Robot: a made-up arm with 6 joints. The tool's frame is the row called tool.
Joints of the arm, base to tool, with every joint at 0 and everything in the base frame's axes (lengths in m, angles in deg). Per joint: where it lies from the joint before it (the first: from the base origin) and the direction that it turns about. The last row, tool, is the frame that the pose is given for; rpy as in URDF.
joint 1: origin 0 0 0.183 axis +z
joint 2: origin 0 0 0 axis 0.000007 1 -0.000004
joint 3: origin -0.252 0 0.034 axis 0.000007 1 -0.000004
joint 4: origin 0.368 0 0.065 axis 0.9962 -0.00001 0.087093
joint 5: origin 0 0 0 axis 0.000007 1 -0.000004
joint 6: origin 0.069 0 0.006 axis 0.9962 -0.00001 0.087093
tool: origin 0 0 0 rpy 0 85 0
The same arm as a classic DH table. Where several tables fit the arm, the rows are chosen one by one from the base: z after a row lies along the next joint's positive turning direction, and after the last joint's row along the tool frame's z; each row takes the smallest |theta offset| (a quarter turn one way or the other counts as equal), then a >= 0, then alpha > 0; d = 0 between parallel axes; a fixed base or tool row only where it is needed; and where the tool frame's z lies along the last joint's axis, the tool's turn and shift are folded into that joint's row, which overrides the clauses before.
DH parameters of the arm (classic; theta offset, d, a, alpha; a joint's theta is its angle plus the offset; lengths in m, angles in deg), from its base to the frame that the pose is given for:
joint 1: 0 0.183 0 -90
joint 2: 7.68 0 -0.2543 0
joint 3: 77.32 0 -0.0327 90
joint 4: 0 0.3723 0 -90
joint 5: 0 0 0 90
joint 6: 0 0.0693 0 0

